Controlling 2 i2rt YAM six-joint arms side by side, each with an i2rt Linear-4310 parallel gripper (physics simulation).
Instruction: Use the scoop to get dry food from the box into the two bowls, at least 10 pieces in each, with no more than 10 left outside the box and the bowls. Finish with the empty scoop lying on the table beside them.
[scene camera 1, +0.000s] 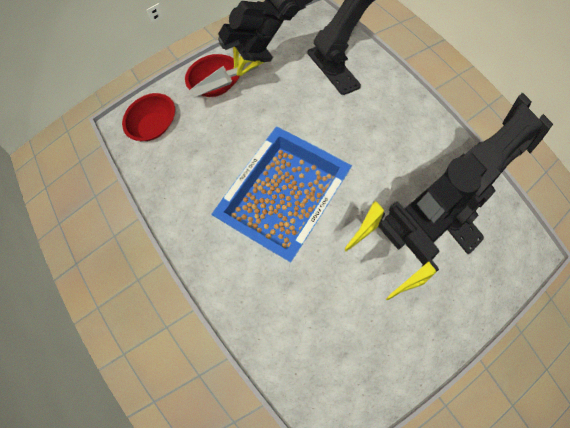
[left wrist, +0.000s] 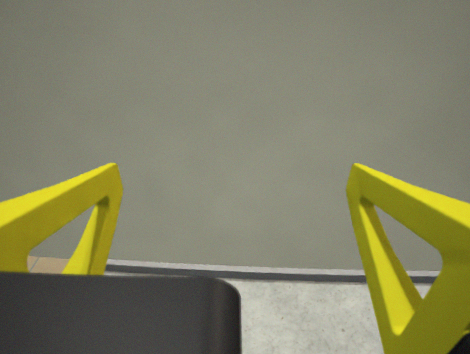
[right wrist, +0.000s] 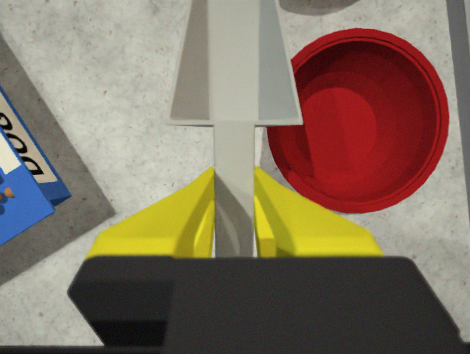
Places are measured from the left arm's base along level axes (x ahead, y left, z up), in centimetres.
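Pixels of known places: left gripper, fingertip midpoint: (scene camera 1: 366, 274) (left wrist: 234, 176); right gripper, fingertip midpoint: (scene camera 1: 237, 72) (right wrist: 234, 177); right arm's base at its link origin: (scene camera 1: 333, 69).
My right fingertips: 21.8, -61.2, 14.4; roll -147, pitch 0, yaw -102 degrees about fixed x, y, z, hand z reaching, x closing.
For each thing: its middle in the pictures, then the offset to it from my right fingertips, as dx, dy, dz. Level surfaces: height alone.
- grey scoop at the middle of its body: (right wrist: 233, 110) (scene camera 1: 225, 77) +3.4, -0.7, +0.0
- blue box at the middle of its body: (scene camera 1: 283, 194) +9.1, +30.2, -11.2
- pale table at its surface level: dz -14.4
My right gripper (scene camera 1: 239, 74) (right wrist: 234, 177) is shut on the handle of the grey scoop (scene camera 1: 212, 82) (right wrist: 233, 65). The scoop is raised over the edge of one red bowl (scene camera 1: 204, 66) (right wrist: 345, 120), and no pieces show in its blade. That bowl shows no food in the right wrist view. The other red bowl (scene camera 1: 152, 120), farther left in scene camera 1, looks empty. The blue box (scene camera 1: 312, 149) (right wrist: 30, 215) stands mid-table with many brown food pieces (scene camera 1: 285, 192) spread over its bottom. My left gripper (scene camera 1: 367, 274) (left wrist: 234, 176) is open and empty, above the table to the right of the box.
A raised grey edge (scene camera 1: 165, 312) (left wrist: 280, 273) runs around the pale table (scene camera 1: 280, 320). Both bowls stand near its upper left edge in scene camera 1. The black arms reach in from the upper and right sides. Tiled floor (scene camera 1: 150, 370) lies beyond the edge.
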